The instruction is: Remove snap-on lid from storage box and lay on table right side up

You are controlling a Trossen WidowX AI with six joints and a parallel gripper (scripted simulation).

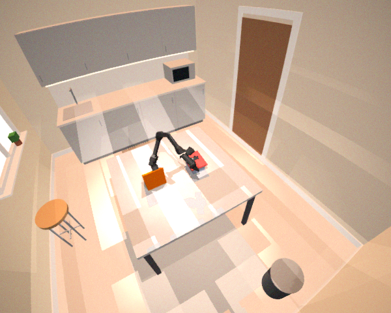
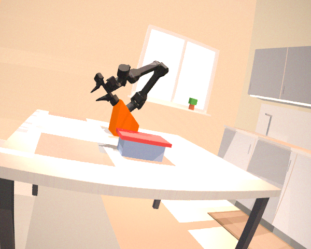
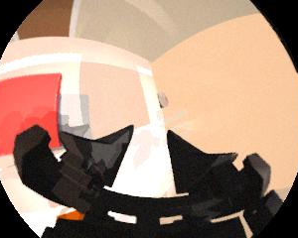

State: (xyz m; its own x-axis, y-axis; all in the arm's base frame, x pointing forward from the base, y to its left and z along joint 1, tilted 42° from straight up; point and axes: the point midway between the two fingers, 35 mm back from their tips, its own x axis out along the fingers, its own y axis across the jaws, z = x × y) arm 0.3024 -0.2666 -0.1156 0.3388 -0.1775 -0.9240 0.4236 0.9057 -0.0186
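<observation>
Now: the lid 26 cm to the left of my gripper tip, 14 cm below it and 11 cm ahead of it. Also, from my gripper tip: storage box 26 cm to the left, 18 cm below, 11 cm ahead.
</observation>
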